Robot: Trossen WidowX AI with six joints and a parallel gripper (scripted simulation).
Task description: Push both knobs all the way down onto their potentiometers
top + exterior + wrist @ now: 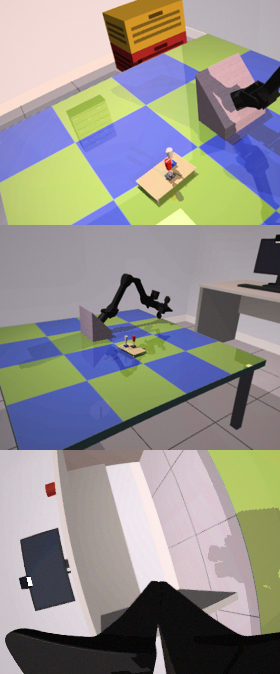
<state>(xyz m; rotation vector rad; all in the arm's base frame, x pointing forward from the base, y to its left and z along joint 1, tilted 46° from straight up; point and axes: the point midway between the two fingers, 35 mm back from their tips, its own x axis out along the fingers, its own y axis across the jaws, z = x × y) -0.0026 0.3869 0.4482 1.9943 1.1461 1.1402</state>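
My gripper tip is 34 cm short of the red knob, 53 cm to the left of it and 3 cm above it.
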